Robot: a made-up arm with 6 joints.
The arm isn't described. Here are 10 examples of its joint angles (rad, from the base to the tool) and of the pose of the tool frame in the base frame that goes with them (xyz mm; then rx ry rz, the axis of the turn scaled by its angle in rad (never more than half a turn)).
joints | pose
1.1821 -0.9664 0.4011 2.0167 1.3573 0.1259 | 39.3 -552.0 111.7 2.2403 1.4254 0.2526
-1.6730 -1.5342 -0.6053 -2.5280 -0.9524 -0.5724 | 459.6 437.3 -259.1 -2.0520 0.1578 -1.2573
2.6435 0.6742 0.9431 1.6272 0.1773 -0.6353 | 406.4 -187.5 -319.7 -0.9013 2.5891 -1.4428
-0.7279 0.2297 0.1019 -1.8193 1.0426 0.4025 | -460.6 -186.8 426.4 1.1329 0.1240 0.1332
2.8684 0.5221 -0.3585 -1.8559 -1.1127 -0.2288 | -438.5 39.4 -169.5 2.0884 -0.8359 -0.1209
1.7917 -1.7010 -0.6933 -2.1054 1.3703 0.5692 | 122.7 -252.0 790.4 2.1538 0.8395 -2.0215
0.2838 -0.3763 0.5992 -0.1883 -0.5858 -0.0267 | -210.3 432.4 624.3 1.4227 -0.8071 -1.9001
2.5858 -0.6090 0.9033 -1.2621 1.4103 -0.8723 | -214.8 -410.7 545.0 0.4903 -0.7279 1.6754
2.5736 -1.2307 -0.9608 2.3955 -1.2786 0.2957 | 673.0 -242.4 279.2 0.2562 -0.0663 2.6401
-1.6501 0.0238 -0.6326 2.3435 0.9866 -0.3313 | 355.3 581.1 -47.5 -1.5561 0.7527 -0.9369
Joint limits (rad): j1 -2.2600..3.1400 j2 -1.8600..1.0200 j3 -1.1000..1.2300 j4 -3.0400..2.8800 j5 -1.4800..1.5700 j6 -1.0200..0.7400
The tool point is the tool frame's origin. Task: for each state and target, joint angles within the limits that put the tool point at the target. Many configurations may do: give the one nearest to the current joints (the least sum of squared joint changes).
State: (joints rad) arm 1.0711 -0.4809 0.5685 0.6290 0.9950 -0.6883
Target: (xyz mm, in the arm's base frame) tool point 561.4 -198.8 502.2
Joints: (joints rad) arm 1.1756 -0.7099 0.4733 0.6880 1.2618 -0.4995
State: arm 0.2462 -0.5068 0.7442 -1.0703 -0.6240 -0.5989
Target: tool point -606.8 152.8 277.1
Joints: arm 0.1429 -0.4632 1.0905 -1.5220 -0.3797 -0.7372
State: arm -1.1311 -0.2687 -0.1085 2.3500 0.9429 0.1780
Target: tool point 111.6 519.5 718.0
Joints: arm -1.2823 -0.0666 0.1210 2.7949 0.6969 -0.3650
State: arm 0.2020 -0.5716 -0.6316 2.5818 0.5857 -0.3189
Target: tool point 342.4 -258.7 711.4
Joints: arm 0.4633 -0.6921 -0.3486 2.3637 0.9372 0.2328
